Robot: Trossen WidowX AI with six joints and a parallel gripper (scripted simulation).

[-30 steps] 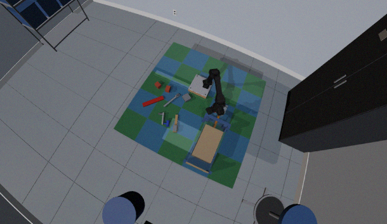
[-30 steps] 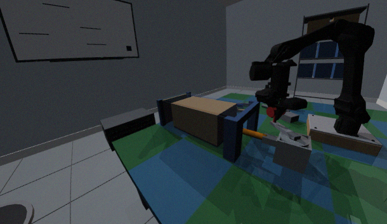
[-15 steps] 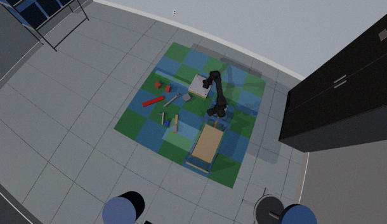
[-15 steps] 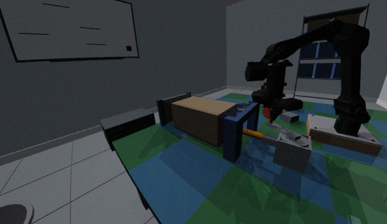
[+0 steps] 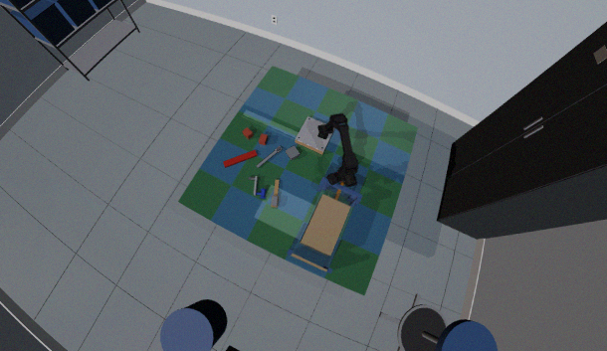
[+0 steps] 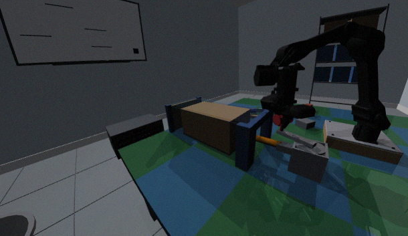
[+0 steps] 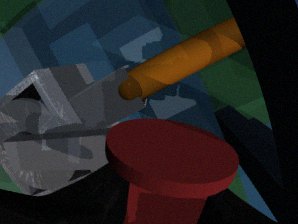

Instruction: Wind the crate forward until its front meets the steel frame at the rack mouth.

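Right now the grey crank arm is 4 cm behind my gripper tip, 1 cm to the left of it and 1 cm below it. The rest, counted from my gripper tip: red knob (2 cm above); blue steel frame (6 cm ahead, 3 cm to the left, 1 cm below); grey winch (11 cm behind, 3 cm to the left, 8 cm below).
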